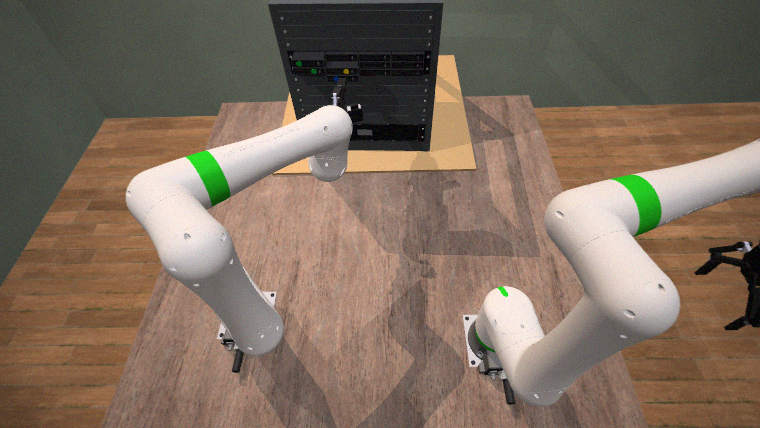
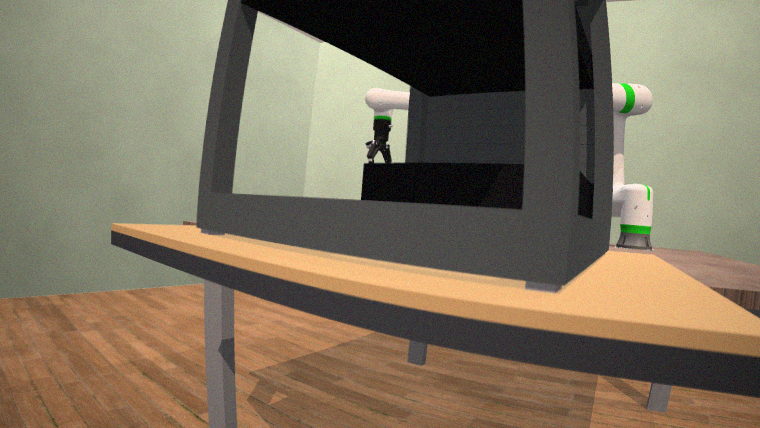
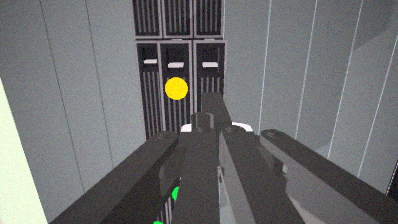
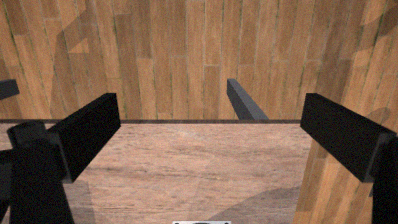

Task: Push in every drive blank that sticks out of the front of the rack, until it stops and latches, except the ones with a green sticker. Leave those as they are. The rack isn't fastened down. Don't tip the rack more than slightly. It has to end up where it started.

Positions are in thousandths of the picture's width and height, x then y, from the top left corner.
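I see a dark rack (image 2: 638, 235), and it shows in image 1 (image 1: 523, 261) and in image 3 (image 3: 800, 350) too. In image 4 the dark rack is out of frame. There is a blue-stickered blank (image 3: 529, 252), which image 2 does not show, as it is hidden by the dark rack. I also see a yellow-stickered blank (image 3: 443, 306). As for my grippers, here is my left gripper (image 3: 529, 480), and here is my right gripper (image 1: 940, 700), which image 4 shows as well (image 4: 531, 493).
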